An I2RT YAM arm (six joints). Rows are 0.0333 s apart.
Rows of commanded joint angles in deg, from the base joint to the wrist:
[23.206, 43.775, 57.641, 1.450, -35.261, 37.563]
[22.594, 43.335, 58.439, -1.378, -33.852, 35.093]
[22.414, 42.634, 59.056, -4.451, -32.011, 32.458]
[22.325, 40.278, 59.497, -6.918, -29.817, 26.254]
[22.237, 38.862, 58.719, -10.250, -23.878, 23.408]
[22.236, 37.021, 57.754, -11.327, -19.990, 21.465]
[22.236, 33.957, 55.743, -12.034, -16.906, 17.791]
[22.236, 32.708, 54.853, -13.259, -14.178, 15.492]
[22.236, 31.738, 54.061, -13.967, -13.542, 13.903]
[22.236, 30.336, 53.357, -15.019, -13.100, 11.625]
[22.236, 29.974, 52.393, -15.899, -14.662, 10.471]
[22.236, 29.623, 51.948, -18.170, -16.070, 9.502]
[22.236, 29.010, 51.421, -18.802, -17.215, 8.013]
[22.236, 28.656, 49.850, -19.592, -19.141, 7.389]
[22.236, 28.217, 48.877, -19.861, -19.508, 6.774]
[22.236, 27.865, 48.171, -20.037, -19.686, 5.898]
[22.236, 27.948, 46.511, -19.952, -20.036, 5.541]
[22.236, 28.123, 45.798, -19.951, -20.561, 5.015]
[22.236, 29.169, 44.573, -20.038, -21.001, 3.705]
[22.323, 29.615, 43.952, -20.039, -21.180, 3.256]
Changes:
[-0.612, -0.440, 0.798, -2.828, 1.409, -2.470]
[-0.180, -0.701, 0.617, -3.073, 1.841, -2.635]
[-0.089, -2.356, 0.441, -2.467, 2.194, -6.204]
[-0.088, -1.416, -0.778, -3.332, 5.939, -2.846]
[-0.001, -1.841, -0.965, -1.077, 3.888, -1.943]
[0.000, -3.064, -2.011, -0.707, 3.084, -3.674]
[0.000, -1.249, -0.890, -1.225, 2.728, -2.299]
[0.000, -0.970, -0.792, -0.708, 0.636, -1.589]
[0.000, -1.402, -0.704, -1.052, 0.442, -2.278]
[0.000, -0.362, -0.964, -0.880, -1.562, -1.154]
[0.000, -0.351, -0.445, -2.271, -1.408, -0.969]
[0.000, -0.613, -0.527, -0.632, -1.145, -1.489]
[0.000, -0.354, -1.571, -0.790, -1.926, -0.624]
[0.000, -0.439, -0.973, -0.269, -0.367, -0.615]
[0.000, -0.352, -0.706, -0.176, -0.178, -0.876]
[0.000, 0.083, -1.660, 0.085, -0.350, -0.357]
[0.000, 0.175, -0.713, 0.001, -0.525, -0.526]
[0.000, 1.046, -1.225, -0.087, -0.440, -1.310]
[0.087, 0.446, -0.621, -0.001, -0.179, -0.449]

